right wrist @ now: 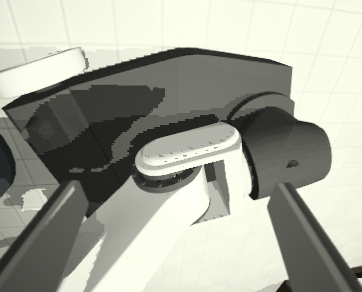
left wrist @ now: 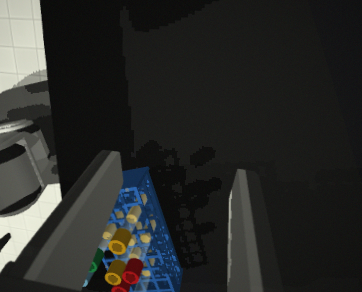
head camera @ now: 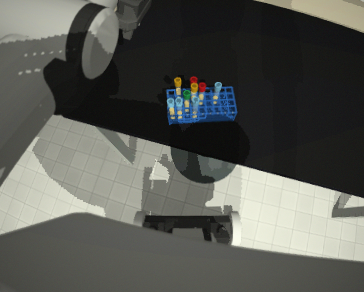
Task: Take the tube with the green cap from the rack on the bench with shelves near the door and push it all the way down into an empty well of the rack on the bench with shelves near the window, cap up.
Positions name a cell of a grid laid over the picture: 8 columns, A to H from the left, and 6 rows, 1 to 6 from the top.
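There's the right gripper (right wrist: D4), and there's also a blue tube rack (head camera: E3). That blue tube rack is out of frame in the right wrist view.
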